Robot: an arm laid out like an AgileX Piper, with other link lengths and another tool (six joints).
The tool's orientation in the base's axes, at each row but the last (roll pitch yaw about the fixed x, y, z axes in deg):
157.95 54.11 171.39
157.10 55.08 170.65
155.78 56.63 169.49
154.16 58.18 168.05
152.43 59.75 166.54
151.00 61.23 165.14
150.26 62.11 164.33
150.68 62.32 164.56
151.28 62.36 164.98
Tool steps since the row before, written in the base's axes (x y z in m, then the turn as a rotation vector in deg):
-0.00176 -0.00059 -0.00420 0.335 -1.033 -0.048
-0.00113 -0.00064 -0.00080 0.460 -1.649 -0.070
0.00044 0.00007 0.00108 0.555 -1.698 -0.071
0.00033 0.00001 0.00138 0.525 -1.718 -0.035
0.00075 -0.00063 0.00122 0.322 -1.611 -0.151
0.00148 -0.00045 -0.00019 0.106 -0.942 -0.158
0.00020 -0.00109 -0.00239 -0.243 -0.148 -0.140
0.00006 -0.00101 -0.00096 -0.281 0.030 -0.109
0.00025 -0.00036 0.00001 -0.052 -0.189 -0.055
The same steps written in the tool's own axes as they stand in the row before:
0.00437 -0.00121 0.00072 -0.246 -1.059 0.026
0.00123 -0.00061 -0.00066 -0.356 -1.676 -0.022
-0.00113 0.00024 -0.00016 -0.411 -1.739 0.044
-0.00134 0.00027 -0.00038 -0.429 -1.745 -0.004
-0.00150 -0.00045 -0.00008 -0.216 -1.633 -0.096
-0.00058 -0.00075 0.00124 -0.027 -0.956 -0.098
0.00188 -0.00163 0.00085 0.214 -0.128 -0.195
0.00070 -0.00119 0.00017 0.226 0.056 -0.194
-0.00016 -0.00039 0.00012 0.049 -0.184 -0.073

